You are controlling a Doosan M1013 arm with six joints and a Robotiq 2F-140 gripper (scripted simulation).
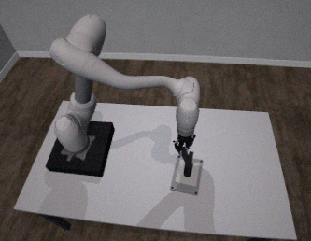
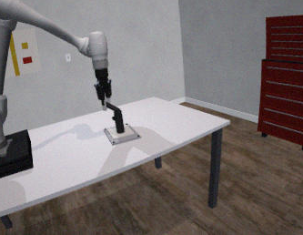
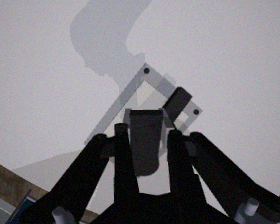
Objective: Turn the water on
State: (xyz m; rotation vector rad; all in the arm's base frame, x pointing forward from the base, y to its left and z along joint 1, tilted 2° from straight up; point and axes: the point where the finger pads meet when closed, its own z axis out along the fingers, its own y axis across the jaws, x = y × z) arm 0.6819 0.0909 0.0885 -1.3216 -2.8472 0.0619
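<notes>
The lever lies 20 mm ahead of my hand, 20 mm to the right of it and 10 mm below it. The rest, counted from my hand: tap (40 mm ahead, 40 mm to the right, 80 mm below).
</notes>
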